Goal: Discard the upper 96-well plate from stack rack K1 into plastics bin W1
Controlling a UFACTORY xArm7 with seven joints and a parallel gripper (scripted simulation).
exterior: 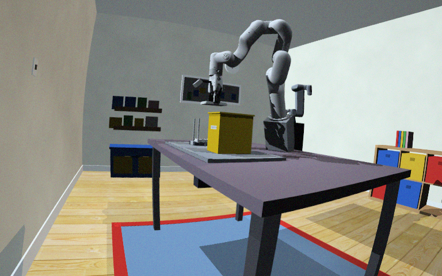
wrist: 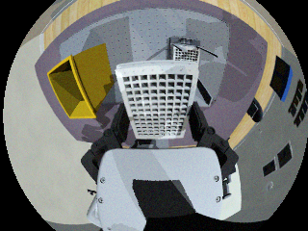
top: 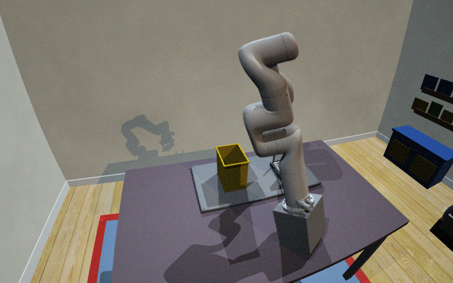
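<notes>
My gripper is now 2 cm short of the yellow plastics bin W1, 23 cm to the right of it and 16 cm above it.
</notes>
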